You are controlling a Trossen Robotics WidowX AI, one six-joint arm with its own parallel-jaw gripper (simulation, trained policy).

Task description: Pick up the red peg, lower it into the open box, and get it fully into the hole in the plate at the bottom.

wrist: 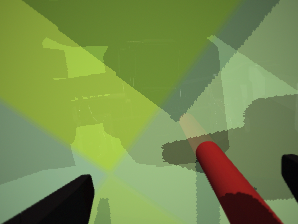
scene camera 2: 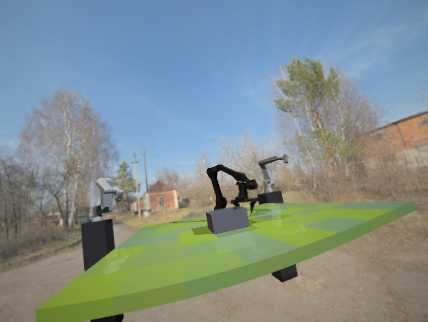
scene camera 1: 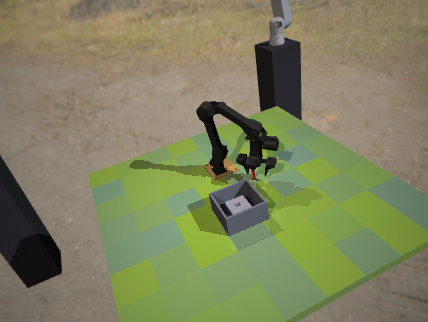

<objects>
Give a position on a grey box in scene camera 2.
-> At 226,219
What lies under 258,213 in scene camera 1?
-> A grey box.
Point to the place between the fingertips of my gripper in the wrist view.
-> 184,174
</objects>
